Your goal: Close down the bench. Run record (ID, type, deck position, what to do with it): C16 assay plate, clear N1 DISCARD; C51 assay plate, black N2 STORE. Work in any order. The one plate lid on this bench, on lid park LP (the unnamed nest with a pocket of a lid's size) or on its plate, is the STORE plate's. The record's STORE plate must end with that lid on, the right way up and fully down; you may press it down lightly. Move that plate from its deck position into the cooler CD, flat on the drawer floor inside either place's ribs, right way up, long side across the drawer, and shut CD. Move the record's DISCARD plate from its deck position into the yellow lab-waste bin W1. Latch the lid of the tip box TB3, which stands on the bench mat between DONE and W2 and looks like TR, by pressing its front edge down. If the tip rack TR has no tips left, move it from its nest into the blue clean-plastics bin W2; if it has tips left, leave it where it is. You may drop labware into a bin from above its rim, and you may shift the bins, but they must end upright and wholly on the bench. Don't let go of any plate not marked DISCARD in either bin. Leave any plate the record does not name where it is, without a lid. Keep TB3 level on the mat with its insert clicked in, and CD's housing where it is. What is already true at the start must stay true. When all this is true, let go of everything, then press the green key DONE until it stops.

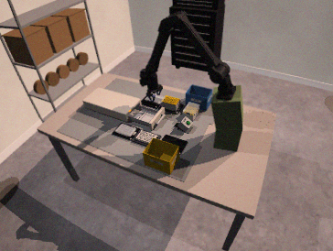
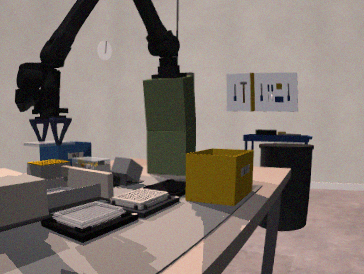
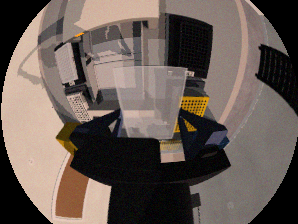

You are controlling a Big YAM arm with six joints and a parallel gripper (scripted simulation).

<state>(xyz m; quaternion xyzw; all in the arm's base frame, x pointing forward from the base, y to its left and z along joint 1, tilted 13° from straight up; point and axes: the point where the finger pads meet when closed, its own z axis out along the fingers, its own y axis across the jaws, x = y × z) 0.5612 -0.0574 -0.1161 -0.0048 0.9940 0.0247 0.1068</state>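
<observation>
Now: hand 120 mm above the black plate, 110 mm short of it and 100 mm to the left of it. Also, from my hand: yellow-topped tip rack TR: 110 mm to the right, 90 mm below, 70 mm behind; then cooler drawer: 120 mm below, 90 mm to the left, 60 mm ahead; then clear plate lid: right at my hand.
</observation>
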